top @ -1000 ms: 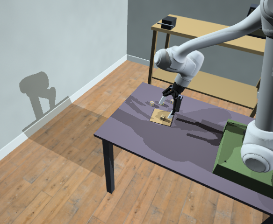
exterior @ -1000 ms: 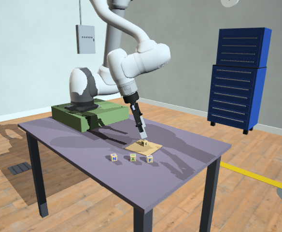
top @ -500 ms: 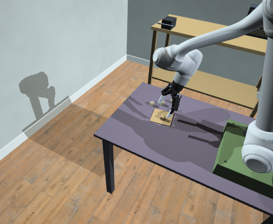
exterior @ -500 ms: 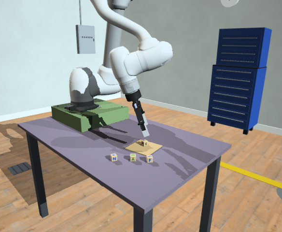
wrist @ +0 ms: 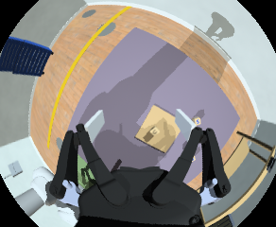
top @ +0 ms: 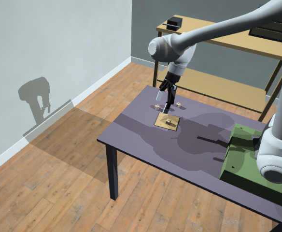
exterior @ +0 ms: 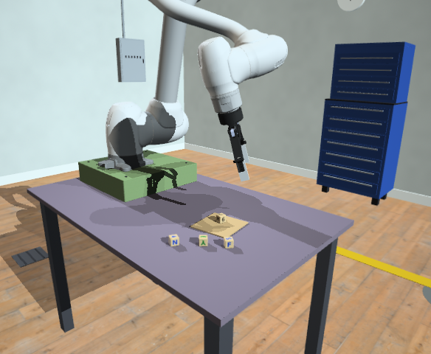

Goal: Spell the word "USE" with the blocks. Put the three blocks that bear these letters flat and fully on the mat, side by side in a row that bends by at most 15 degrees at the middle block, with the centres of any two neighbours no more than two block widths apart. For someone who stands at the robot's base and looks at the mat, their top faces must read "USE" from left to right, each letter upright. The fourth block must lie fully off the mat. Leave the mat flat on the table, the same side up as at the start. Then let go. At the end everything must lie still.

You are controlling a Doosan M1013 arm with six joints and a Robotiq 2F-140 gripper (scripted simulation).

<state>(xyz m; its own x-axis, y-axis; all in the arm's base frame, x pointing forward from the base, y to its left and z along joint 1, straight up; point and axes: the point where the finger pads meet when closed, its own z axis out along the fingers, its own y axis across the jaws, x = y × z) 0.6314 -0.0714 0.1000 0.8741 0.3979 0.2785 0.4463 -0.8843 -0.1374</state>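
Now: hand 270 mm to the left of the block, 170 mm above it and 90 mm past it.
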